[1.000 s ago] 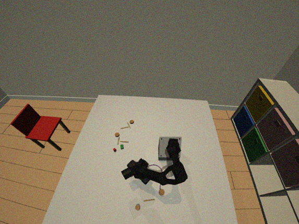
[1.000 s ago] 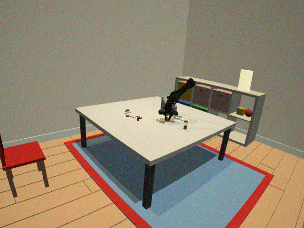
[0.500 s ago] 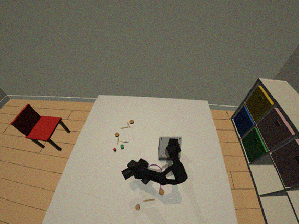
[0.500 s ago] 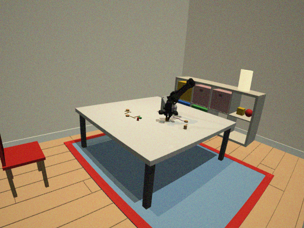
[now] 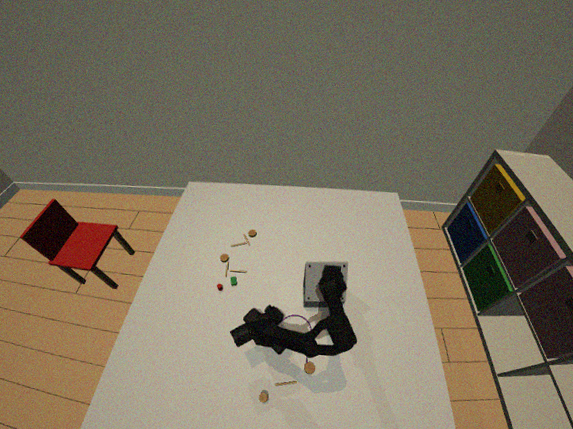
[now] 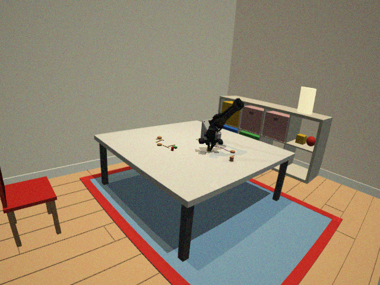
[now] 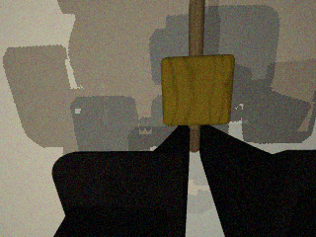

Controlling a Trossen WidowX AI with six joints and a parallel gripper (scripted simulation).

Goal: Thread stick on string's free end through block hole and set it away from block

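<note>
Now: gripper tip 2 cm to the left of the yellow-brown wooden block, 2 cm past it and 1 cm below it. From my gripper tip the other things lie so: wooden cylinder: 22 cm to the left, 1 cm above; round wooden button: 16 cm behind, 11 cm to the left; green cube: 22 cm to the right, 18 cm ahead.
</note>
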